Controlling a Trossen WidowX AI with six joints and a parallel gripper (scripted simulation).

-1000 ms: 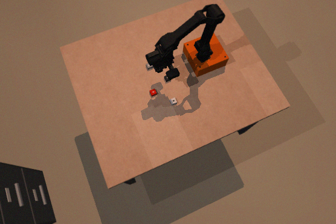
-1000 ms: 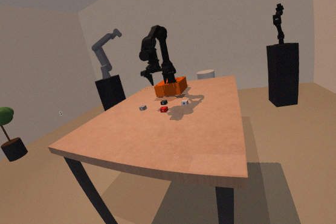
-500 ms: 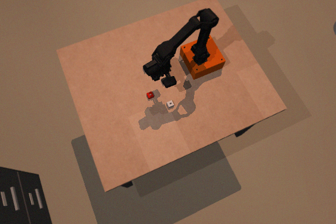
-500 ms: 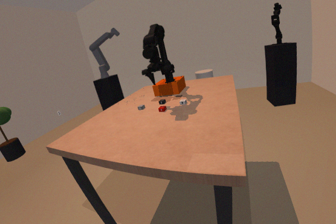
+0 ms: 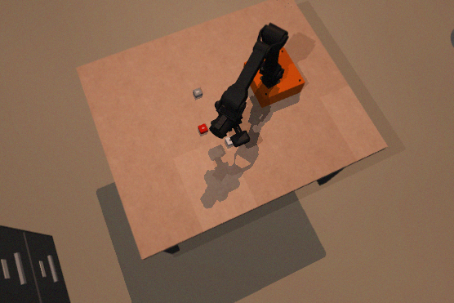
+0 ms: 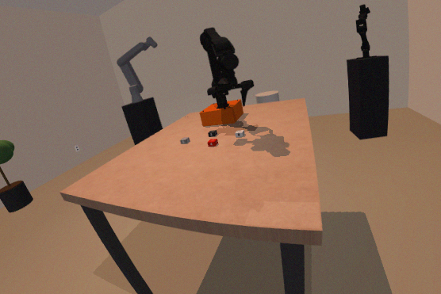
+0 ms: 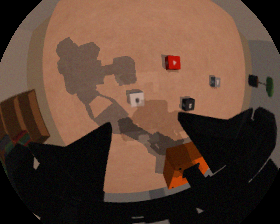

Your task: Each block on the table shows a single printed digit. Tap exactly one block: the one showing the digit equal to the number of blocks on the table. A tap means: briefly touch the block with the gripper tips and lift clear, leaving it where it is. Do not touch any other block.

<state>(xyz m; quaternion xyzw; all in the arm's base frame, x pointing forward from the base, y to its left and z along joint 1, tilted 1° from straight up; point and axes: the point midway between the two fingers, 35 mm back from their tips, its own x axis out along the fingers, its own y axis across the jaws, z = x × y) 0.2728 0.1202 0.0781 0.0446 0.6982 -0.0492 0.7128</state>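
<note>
The red block lies 70 mm ahead of my gripper tip, 100 mm to the right of it and 120 mm below it. Also, from my gripper tip: white block (120 mm below); black block (50 mm behind, 140 mm to the right, 120 mm below); grey block (260 mm to the right, 120 mm below).
</note>
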